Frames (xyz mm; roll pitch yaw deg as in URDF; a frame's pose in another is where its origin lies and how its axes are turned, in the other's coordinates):
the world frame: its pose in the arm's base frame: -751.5 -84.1 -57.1 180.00 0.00 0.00
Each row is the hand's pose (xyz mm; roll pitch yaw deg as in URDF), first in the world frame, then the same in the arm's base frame.
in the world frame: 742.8 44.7 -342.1 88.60 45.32 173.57
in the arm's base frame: -8.7 -128.8 285.0 -91.40 -45.32 -173.57
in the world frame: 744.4 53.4 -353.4 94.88 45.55 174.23
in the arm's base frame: -7.1 -137.5 296.3 -85.12 -45.55 -174.23
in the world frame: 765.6 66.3 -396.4 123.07 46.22 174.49
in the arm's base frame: 14.1 -150.4 339.3 -56.93 -46.22 -174.49
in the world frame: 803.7 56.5 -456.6 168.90 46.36 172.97
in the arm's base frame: 52.2 -140.6 399.5 -11.10 -46.36 -172.97
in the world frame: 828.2 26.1 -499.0 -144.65 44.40 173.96
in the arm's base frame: 76.7 -110.2 441.9 35.35 -44.40 -173.96
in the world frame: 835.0 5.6 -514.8 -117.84 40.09 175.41
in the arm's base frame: 83.5 -89.7 457.7 62.16 -40.09 -175.41
